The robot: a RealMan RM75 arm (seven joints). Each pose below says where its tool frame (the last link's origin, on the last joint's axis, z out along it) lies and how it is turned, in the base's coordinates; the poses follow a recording.
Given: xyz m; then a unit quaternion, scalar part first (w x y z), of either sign.
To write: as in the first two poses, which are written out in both.
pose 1, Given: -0.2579 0.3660 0.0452 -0.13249 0.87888 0.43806 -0.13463
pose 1, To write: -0.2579 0.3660 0.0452 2.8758 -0.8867 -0.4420 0.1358
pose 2, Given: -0.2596 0.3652 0.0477 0.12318 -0.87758 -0.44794 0.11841
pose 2, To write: -0.2596 0.3652 0.0477 2.8946 -0.8843 -0.4514 0.1193
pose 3, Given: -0.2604 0.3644 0.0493 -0.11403 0.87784 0.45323 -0.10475
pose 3, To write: -0.2604 0.3644 0.0493 2.9130 -0.8836 -0.4562 0.1054
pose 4, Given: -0.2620 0.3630 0.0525 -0.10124 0.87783 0.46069 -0.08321
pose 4, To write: -0.2620 0.3630 0.0525 2.9388 -0.8824 -0.4631 0.0836
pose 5, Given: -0.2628 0.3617 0.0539 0.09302 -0.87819 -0.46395 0.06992
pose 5, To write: -0.2628 0.3617 0.0539 2.9553 -0.8820 -0.4660 0.0702
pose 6, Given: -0.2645 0.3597 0.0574 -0.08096 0.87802 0.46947 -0.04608
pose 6, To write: -0.2645 0.3597 0.0574 2.9795 -0.8809 -0.4710 0.0462
